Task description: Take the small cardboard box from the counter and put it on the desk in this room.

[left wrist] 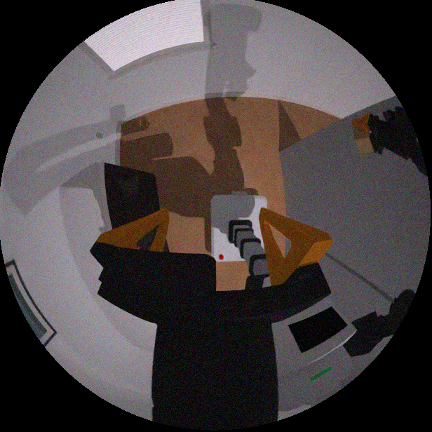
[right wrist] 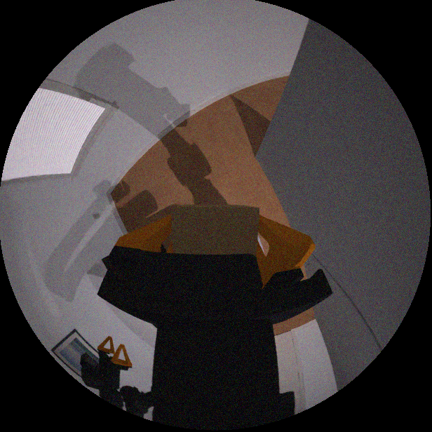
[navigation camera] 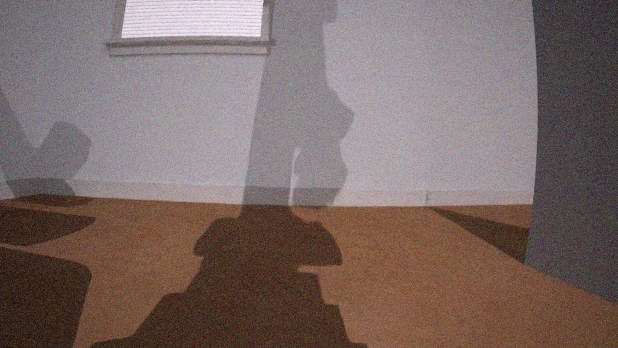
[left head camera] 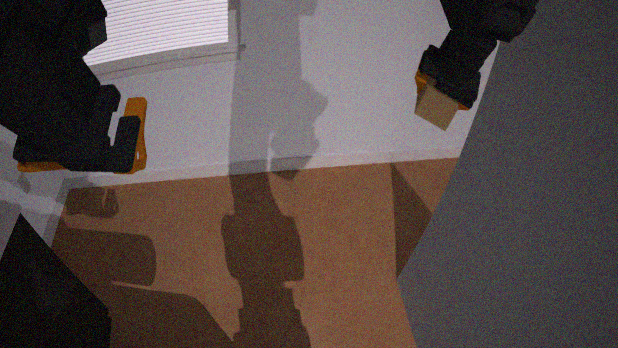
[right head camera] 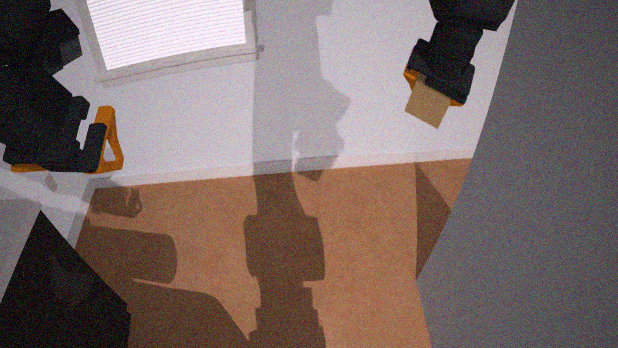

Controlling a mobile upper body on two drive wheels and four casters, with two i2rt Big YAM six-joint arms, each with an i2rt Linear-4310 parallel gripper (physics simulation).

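Frame: origin at the left arm's base, x ahead, y left, z up, level; millimetres.
Where they show: left gripper, between the fingertips: point(left head camera: 108, 162) point(right head camera: 92, 163).
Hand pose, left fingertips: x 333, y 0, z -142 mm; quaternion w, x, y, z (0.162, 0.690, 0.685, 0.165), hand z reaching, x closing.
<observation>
Each offset is from my left fingertips to the top centre of the thing. "*": to the spot under its first point. Level surfaces: height alone.
The small cardboard box {dx +221, dy -443, dz -25 mm} point(left head camera: 436, 109) point(right head camera: 427, 104) point(right wrist: 216, 230) point(left wrist: 364, 145) is light brown and held up in the air. My right gripper point(right wrist: 214, 213) is shut on it, with an orange finger at each side. My left gripper point(left wrist: 213, 212) is open, its orange fingers wide apart with no object between them; it also shows at the left of both head camera views. The counter and the desk cannot be made out in these views.
A large plain grey surface point(left head camera: 520, 200) point(right head camera: 530, 200) point(navigation camera: 575, 150) point(left wrist: 340, 200) point(right wrist: 360, 150) stands close at the right. A pale wall point(navigation camera: 425, 100) with a blinded window {* dx +1180, dy +433, dz -306 mm} point(navigation camera: 192, 17) rises behind the brown floor {dz -1267 mm} point(navigation camera: 425, 280). A black panel {* dx +96, dy +594, dz -636 mm} point(left head camera: 45, 285) point(right head camera: 65, 275) shows at the lower left.
</observation>
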